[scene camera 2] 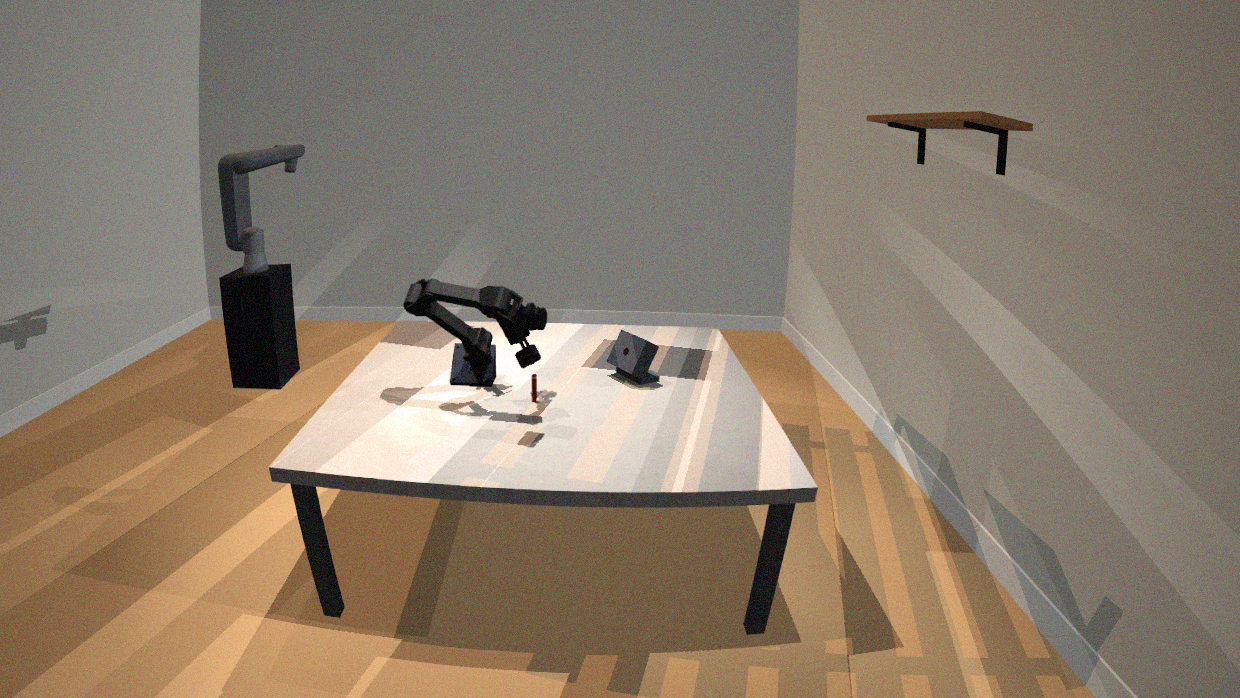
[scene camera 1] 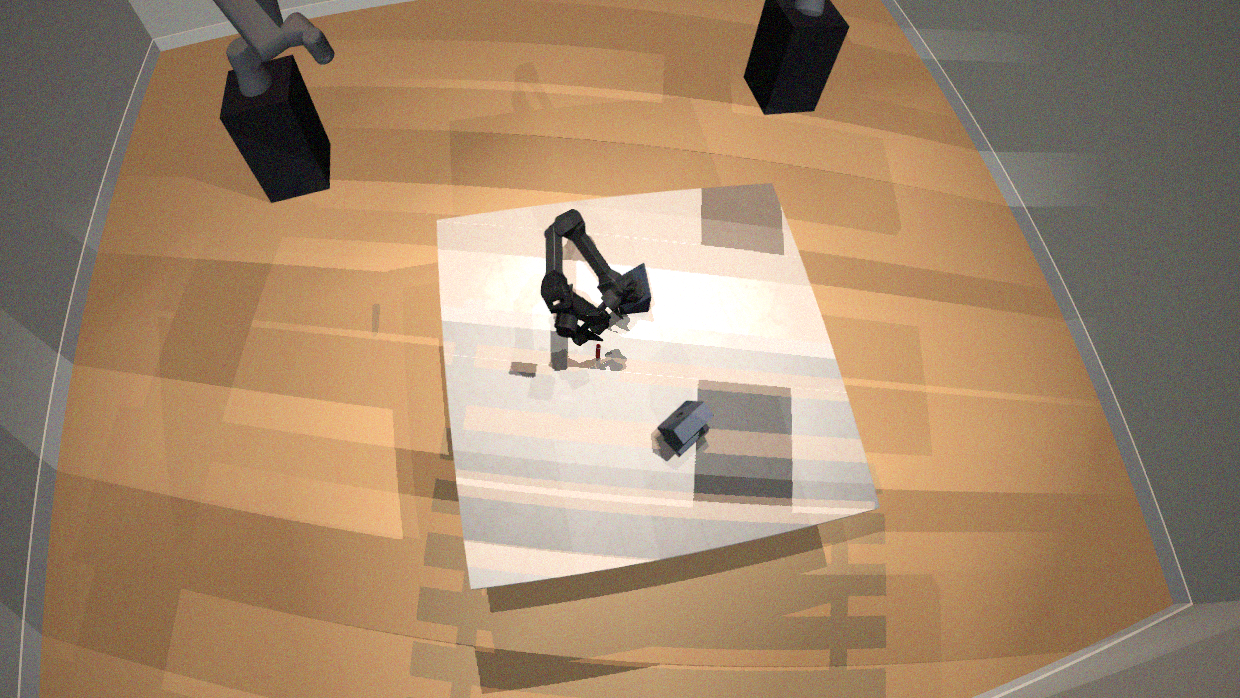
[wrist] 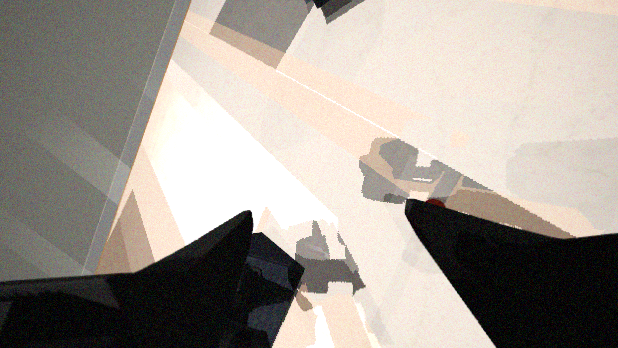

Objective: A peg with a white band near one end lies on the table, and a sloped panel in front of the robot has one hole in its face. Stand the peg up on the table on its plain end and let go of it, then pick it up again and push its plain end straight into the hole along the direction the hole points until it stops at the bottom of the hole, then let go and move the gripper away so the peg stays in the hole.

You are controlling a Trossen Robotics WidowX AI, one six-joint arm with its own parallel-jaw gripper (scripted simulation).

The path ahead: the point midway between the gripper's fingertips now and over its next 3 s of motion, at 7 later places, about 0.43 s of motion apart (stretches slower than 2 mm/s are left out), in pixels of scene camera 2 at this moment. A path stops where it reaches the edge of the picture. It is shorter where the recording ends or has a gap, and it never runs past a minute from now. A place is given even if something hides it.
My gripper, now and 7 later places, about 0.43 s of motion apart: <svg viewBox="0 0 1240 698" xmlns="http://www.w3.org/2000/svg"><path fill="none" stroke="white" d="M526 351L525 359L531 361L534 362L534 367L534 372L535 380L534 386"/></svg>
